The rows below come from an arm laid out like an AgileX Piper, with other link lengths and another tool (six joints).
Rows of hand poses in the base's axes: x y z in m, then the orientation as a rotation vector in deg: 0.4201 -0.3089 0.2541 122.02 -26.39 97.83; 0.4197 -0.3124 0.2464 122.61 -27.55 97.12; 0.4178 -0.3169 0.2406 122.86 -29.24 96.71; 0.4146 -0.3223 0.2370 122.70 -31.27 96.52; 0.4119 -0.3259 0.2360 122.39 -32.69 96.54; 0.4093 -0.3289 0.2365 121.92 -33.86 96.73; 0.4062 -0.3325 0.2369 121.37 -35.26 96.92; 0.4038 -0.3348 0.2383 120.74 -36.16 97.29; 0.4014 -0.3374 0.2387 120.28 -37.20 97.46; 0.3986 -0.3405 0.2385 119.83 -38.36 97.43; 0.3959 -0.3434 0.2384 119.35 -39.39 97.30; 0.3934 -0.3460 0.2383 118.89 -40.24 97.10; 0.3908 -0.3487 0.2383 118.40 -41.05 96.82; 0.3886 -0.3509 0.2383 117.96 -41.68 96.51; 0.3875 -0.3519 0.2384 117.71 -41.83 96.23; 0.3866 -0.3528 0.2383 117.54 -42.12 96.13; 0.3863 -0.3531 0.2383 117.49 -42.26 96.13; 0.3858 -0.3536 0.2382 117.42 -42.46 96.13; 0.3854 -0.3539 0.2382 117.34 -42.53 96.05
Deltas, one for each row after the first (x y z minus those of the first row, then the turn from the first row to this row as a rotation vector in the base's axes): -0.0004 -0.0035 -0.0077 0.80 0.45 -0.53; -0.0023 -0.0080 -0.0135 1.77 0.52 -1.33; -0.0055 -0.0134 -0.0171 2.74 0.26 -2.38; -0.0082 -0.0170 -0.0181 3.35 -0.08 -3.14; -0.0108 -0.0200 -0.0176 3.76 -0.53 -3.80; -0.0139 -0.0236 -0.0172 4.27 -1.05 -4.59; -0.0163 -0.0259 -0.0158 4.50 -1.63 -5.12; -0.0187 -0.0285 -0.0154 4.86 -2.06 -5.71; -0.0215 -0.0316 -0.0156 5.25 -2.38 -6.44; -0.0242 -0.0345 -0.0157 5.53 -2.63 -7.17; -0.0267 -0.0371 -0.0158 5.69 -2.79 -7.85; -0.0293 -0.0398 -0.0158 5.80 -2.92 -8.58; -0.0315 -0.0420 -0.0158 5.82 -2.98 -9.21; -0.0326 -0.0430 -0.0157 5.68 -2.92 -9.54; -0.0335 -0.0439 -0.0158 5.73 -2.96 -9.80; -0.0338 -0.0442 -0.0158 5.78 -3.00 -9.88; -0.0343 -0.0447 -0.0159 5.86 -3.06 -9.99; -0.0347 -0.0450 -0.0159 5.83 -3.05 -10.10
